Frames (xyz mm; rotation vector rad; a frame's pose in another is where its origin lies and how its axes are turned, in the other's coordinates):
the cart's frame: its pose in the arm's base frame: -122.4 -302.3 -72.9 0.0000 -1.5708 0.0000
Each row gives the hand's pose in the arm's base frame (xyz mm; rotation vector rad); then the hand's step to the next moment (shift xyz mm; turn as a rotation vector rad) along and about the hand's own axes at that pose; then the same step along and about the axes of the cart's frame.
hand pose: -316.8 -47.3 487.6 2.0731 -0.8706 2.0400
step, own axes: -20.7 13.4 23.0 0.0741 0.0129 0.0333
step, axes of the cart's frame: -25.9 -15.0 -15.5 0.0629 -0.0496 -0.0187
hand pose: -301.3 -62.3 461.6 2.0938 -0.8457 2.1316
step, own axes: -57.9 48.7 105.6 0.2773 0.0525 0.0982
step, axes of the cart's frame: -77.2 -63.7 -82.8 0.2354 -0.1787 -0.0443
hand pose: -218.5 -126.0 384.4 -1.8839 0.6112 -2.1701
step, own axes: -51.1 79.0 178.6 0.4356 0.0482 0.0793
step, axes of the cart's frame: -62.1 -80.6 -174.3 0.3771 -0.2370 0.0000
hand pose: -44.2 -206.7 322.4 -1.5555 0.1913 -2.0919
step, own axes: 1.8 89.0 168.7 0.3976 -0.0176 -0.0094
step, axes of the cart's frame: 20.8 -44.7 -184.3 0.3424 -0.1793 0.0954
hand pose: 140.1 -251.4 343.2 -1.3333 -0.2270 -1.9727
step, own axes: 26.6 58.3 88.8 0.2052 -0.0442 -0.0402
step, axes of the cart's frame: 48.3 -8.5 -97.9 0.1695 -0.0856 0.0980
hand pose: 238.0 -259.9 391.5 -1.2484 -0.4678 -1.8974
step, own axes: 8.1 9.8 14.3 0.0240 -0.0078 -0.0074
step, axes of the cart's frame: 12.4 0.2 -14.6 0.0189 -0.0102 0.0151
